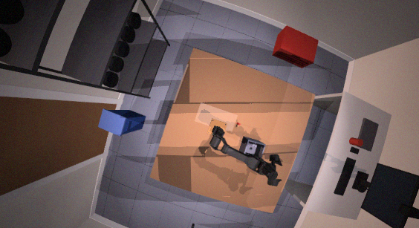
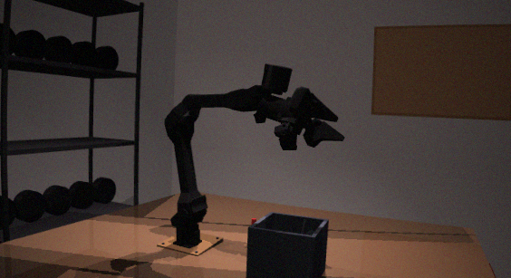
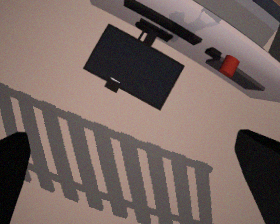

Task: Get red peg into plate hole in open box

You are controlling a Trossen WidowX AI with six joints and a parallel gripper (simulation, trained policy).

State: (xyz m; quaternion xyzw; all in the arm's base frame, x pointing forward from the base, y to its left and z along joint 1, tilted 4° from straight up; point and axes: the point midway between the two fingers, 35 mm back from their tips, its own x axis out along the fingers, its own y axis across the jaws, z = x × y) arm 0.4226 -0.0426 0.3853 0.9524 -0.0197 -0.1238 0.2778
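Now: gripper tip 300 mm past the red peg, 190 mm to the right of it and 340 mm above it. Also, from my gripper tip: grey plate 120 mm behind, 30 mm to the left, 330 mm below.
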